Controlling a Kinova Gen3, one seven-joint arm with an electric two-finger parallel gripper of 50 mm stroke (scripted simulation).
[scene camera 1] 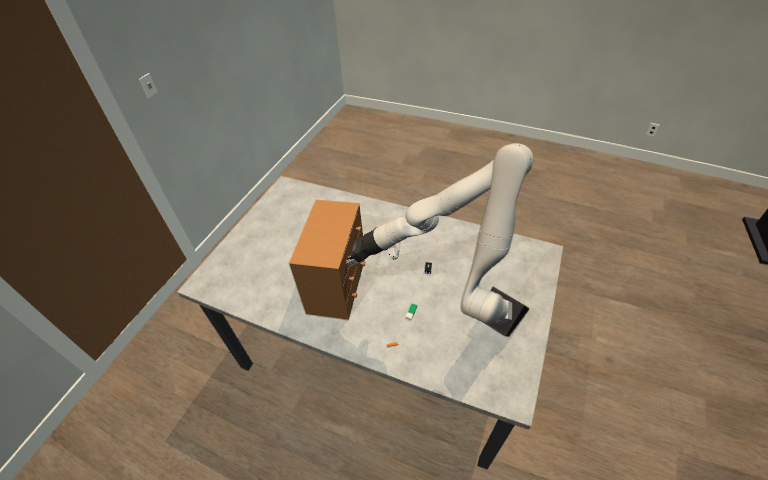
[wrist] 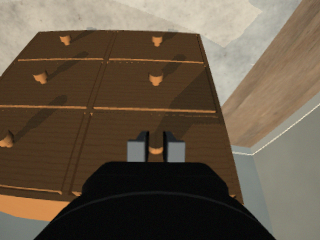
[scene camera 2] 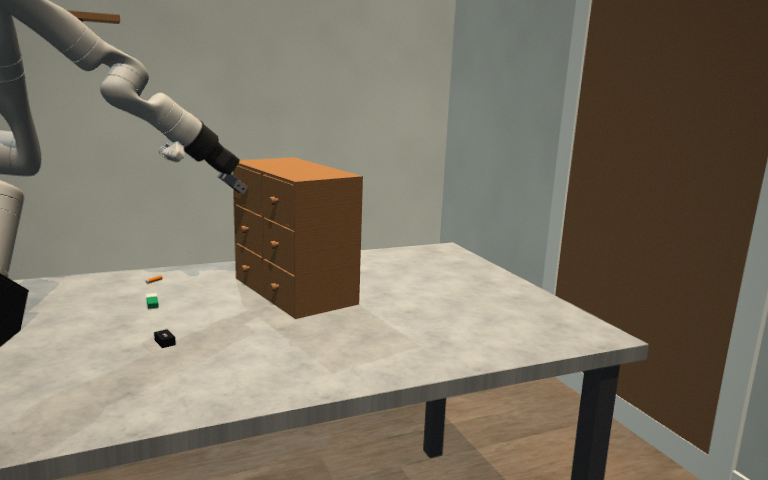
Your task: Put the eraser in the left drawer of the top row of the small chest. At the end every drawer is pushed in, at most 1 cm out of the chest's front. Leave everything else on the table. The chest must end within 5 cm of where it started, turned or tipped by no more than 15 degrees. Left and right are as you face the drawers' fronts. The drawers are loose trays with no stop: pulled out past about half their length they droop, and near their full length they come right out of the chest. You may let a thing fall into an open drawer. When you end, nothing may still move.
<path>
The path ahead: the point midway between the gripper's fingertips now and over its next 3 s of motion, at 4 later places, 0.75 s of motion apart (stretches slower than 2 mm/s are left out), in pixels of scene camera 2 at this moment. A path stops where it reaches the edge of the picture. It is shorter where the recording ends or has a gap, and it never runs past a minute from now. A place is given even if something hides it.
My gripper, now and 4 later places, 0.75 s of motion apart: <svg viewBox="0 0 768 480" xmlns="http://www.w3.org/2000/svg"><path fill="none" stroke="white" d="M243 189L239 190L228 191L219 192L213 192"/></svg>
</path>
